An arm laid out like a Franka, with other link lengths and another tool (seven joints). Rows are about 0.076 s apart.
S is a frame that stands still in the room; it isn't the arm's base.
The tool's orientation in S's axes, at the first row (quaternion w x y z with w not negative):
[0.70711 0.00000 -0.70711 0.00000]
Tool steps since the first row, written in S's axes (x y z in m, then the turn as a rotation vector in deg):
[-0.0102 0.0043 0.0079 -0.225 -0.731 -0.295]
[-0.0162 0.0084 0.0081 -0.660 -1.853 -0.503]
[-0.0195 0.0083 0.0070 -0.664 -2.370 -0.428]
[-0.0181 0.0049 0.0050 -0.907 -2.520 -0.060]
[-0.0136 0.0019 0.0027 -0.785 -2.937 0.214]
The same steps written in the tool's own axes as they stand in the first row. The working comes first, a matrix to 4 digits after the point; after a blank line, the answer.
The tool's axes in the first row as the columns of a matrix, in S's axes (used below as rounded here):
[0.0000 0.0000 -1.0000]
[0.0000 1.0000 0.0000]
[1.0000 0.0000 0.0000]

[0.0079 0.0043 0.0102 -0.295 -0.731 0.225]
[0.0081 0.0084 0.0162 -0.503 -1.853 0.660]
[0.0070 0.0083 0.0195 -0.428 -2.370 0.664]
[0.0050 0.0049 0.0181 -0.060 -2.520 0.907]
[0.0027 0.0019 0.0136 0.214 -2.937 0.785]

